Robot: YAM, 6 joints.
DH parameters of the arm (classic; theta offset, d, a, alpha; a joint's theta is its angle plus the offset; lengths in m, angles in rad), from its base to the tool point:
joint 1: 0 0.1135 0.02 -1.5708
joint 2: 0 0 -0.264 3.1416
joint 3: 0.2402 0 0.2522 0
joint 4: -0.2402 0 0.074 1.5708
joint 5: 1.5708 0 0 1.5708
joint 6: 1.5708 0.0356 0 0
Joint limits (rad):
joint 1: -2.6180..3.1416
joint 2: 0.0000..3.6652
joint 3: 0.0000..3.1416
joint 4: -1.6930..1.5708
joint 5: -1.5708..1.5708
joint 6: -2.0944..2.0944
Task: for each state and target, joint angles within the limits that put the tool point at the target. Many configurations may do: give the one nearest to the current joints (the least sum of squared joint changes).
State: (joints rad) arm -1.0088 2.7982 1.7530 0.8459 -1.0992 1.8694
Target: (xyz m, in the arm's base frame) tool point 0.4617 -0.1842 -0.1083
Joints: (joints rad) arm -0.4431 3.0197 1.7618 0.8089 -1.0880 1.8694
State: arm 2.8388 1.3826 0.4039 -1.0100 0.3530 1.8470
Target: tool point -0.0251 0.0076 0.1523
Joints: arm 2.9899 0.9776 0.3196 -1.6930 0.1046 1.8470
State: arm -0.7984 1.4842 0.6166 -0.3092 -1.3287 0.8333
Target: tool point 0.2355 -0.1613 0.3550
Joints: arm -0.7216 1.3166 1.1326 -0.1631 -1.3186 0.8333
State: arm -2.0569 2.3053 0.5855 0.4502 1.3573 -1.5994
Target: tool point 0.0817 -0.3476 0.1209
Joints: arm -1.2424 1.9701 0.8678 0.5282 1.3528 -1.5994
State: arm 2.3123 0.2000 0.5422 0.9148 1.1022 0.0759
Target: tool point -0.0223 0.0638 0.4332
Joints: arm 2.3777 0.5124 0.7177 0.8827 1.0369 0.0759
